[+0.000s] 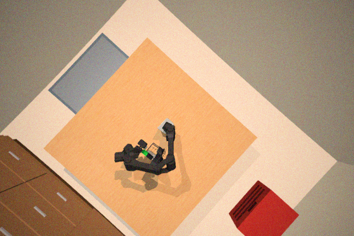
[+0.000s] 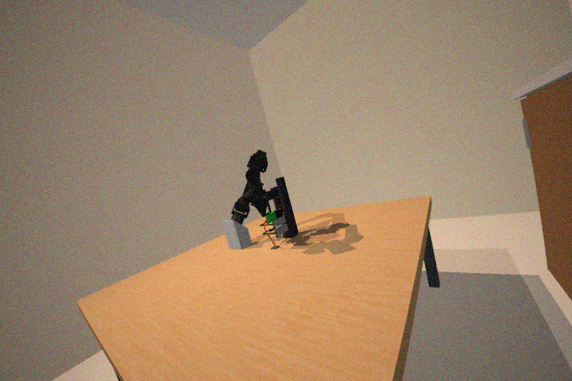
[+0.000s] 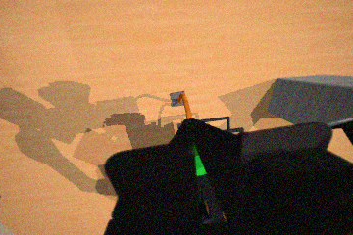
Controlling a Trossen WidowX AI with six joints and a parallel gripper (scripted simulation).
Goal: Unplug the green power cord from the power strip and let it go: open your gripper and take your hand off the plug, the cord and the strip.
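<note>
The green plug lies 7 cm to the left of my gripper tip and 1 cm below it.
</note>
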